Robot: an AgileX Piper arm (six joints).
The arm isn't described. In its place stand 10 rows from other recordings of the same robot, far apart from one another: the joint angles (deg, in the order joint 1, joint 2, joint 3, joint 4, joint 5, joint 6), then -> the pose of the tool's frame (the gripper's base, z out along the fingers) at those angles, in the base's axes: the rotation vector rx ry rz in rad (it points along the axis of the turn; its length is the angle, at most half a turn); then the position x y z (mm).
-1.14 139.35 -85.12 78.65 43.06 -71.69 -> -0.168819 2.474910 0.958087 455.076 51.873 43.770
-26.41 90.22 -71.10 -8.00 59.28 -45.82 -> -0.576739 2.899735 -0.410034 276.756 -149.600 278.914
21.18 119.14 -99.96 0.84 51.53 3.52 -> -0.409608 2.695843 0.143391 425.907 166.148 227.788
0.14 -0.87 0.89 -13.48 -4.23 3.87 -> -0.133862 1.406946 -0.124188 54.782 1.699 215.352
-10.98 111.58 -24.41 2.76 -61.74 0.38 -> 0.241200 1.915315 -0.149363 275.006 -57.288 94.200
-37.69 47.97 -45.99 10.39 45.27 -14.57 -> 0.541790 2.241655 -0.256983 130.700 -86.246 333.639
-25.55 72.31 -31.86 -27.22 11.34 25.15 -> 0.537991 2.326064 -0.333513 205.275 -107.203 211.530
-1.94 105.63 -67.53 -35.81 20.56 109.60 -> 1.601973 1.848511 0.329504 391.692 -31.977 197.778
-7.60 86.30 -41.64 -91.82 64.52 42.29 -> -0.175748 2.334836 -1.785202 246.038 -115.664 241.202
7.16 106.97 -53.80 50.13 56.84 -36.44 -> 0.237469 -2.880933 -1.048602 290.139 95.375 139.986
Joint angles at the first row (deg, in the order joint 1, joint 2, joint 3, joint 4, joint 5, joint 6):
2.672 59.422 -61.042 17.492 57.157 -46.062
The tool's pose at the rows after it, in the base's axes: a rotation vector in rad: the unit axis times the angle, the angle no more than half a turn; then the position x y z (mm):
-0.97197 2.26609 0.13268 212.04 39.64 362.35
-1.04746 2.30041 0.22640 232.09 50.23 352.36
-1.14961 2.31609 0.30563 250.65 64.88 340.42
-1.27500 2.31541 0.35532 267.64 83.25 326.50
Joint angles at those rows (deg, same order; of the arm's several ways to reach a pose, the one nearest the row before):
3.268 64.844 -63.531 20.425 59.943 -48.081
4.627 70.354 -65.819 22.974 61.942 -50.062
6.967 75.778 -68.049 24.685 63.450 -52.299
10.166 81.142 -70.319 25.047 64.261 -54.534

